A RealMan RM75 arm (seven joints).
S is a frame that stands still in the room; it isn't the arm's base.
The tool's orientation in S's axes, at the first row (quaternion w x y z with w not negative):
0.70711 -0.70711 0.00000 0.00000
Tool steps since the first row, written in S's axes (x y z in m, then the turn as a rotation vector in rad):
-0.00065 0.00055 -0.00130 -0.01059 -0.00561 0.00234
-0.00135 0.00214 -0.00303 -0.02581 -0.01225 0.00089
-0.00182 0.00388 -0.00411 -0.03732 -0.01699 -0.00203
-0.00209 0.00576 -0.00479 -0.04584 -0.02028 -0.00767
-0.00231 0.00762 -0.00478 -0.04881 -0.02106 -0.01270
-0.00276 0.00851 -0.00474 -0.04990 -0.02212 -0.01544
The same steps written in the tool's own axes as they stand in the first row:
-0.00065 0.00130 0.00055 -0.01059 -0.00234 -0.00561
-0.00135 0.00303 0.00214 -0.02581 -0.00089 -0.01225
-0.00182 0.00411 0.00388 -0.03732 0.00203 -0.01699
-0.00209 0.00479 0.00576 -0.04584 0.00767 -0.02028
-0.00231 0.00478 0.00762 -0.04881 0.01270 -0.02106
-0.00276 0.00474 0.00851 -0.04990 0.01544 -0.02212

